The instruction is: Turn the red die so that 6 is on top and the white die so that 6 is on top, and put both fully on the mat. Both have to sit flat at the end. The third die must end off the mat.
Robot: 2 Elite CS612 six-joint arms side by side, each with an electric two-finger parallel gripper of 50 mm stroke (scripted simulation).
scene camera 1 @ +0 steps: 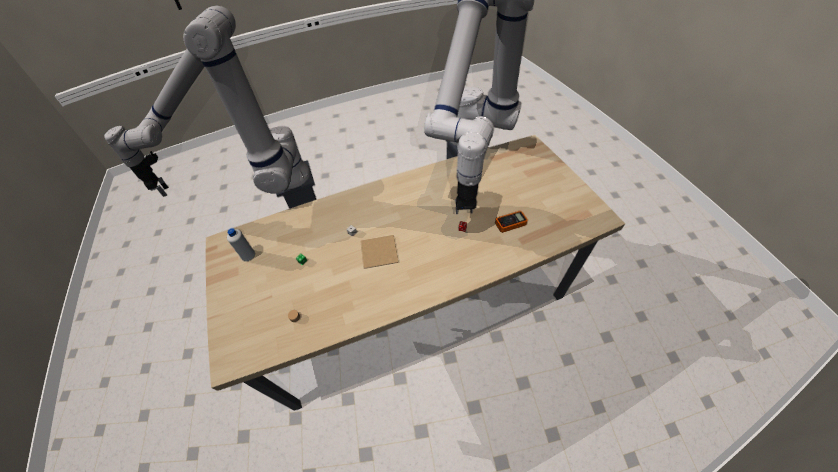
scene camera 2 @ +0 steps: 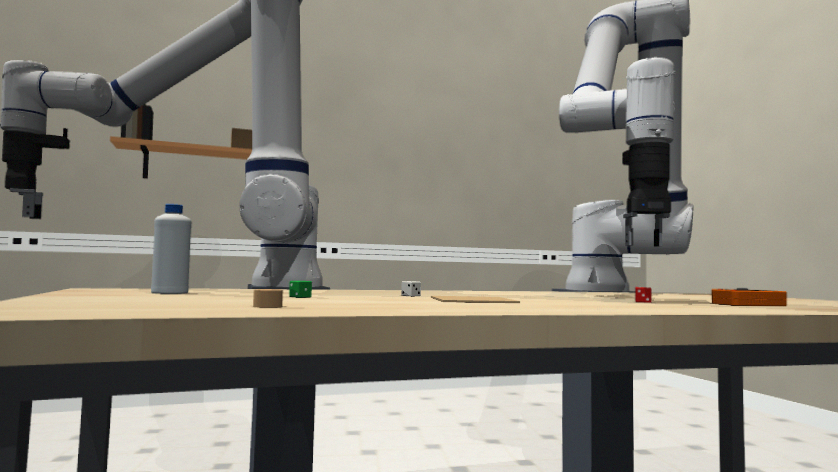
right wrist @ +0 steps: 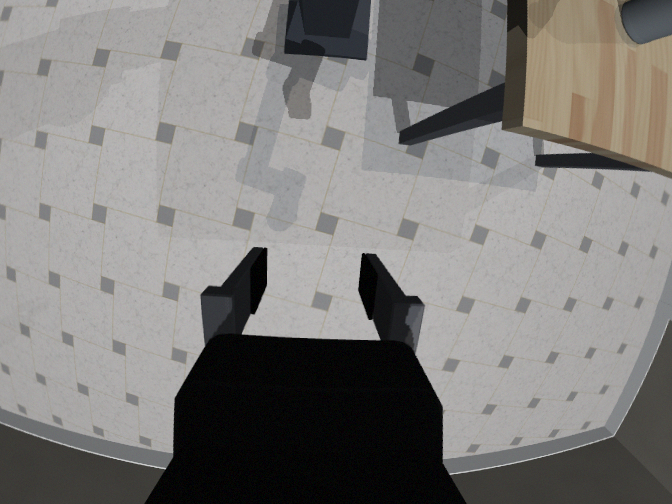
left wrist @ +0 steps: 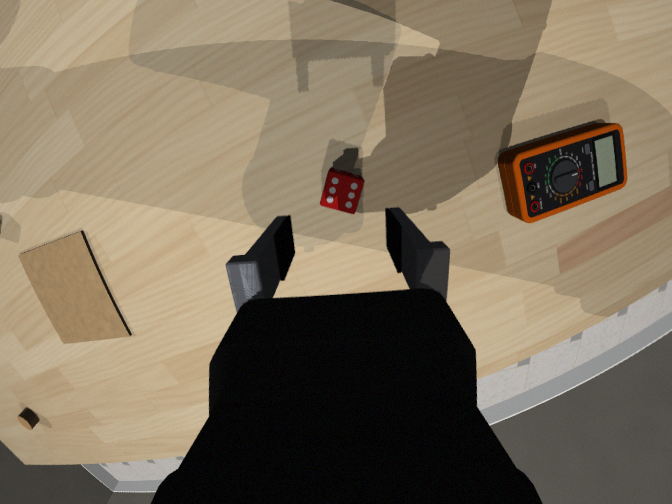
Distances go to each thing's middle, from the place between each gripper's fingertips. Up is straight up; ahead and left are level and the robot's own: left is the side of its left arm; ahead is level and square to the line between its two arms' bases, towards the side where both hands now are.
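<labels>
Left hand (scene camera 2: 643,246): 120 mm above the red die (left wrist: 342,190) and 10 mm past it. Measured from my left hand, the brown mat (scene camera 1: 380,251) is 130 mm below and 360 mm to the right; the orange multimeter (scene camera 2: 741,296) is 120 mm below, 220 mm to the left and 40 mm ahead; the grey bottle (scene camera 2: 172,235) is 50 mm below, 920 mm to the right and 160 mm behind. Going by their middles, the red die is the nearest to my left hand of the things named here.
Right hand (scene camera 2: 31,217): 90 mm above the grey bottle, 390 mm short of it and 370 mm to the right of it. Measured from my right hand, the red die is 160 mm below, 1300 mm to the left and 550 mm ahead; the brown mat is 170 mm below, 930 mm to the left and 550 mm ahead.
</labels>
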